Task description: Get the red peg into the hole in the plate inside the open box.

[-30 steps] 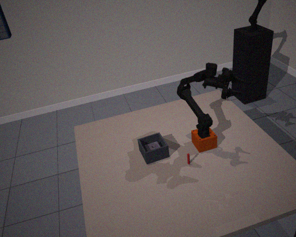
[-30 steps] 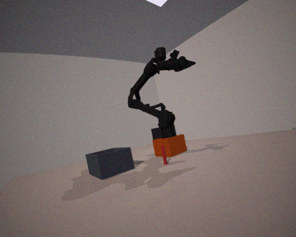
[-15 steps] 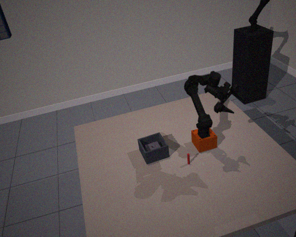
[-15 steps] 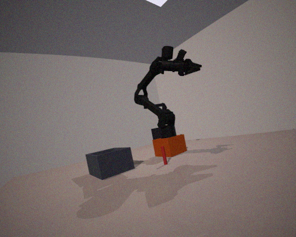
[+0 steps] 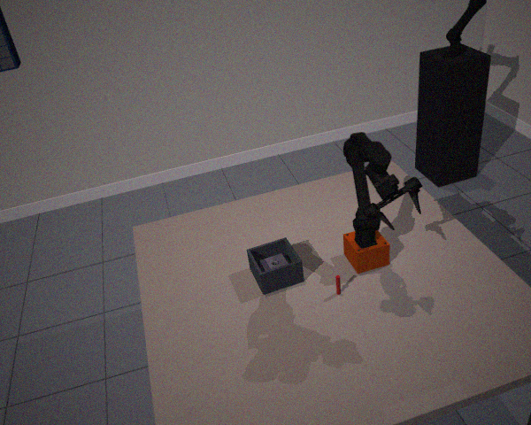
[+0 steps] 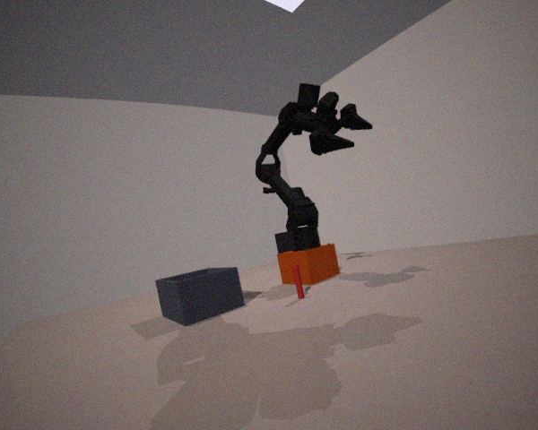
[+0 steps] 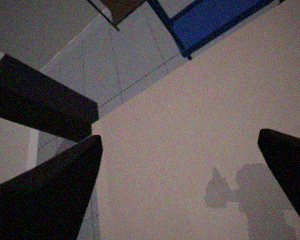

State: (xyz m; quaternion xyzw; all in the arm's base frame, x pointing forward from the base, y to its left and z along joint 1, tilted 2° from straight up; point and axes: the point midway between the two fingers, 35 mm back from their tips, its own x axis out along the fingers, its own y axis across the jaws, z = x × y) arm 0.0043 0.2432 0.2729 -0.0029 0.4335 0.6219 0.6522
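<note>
Right now the red peg is 310 mm below my gripper tip, 170 mm ahead of it and 150 mm to the right of it. Also, from my gripper tip: dark grey box: 340 mm to the right, 340 mm ahead, 330 mm below; grey plate: 340 mm to the right, 340 mm ahead, 310 mm below.
</note>
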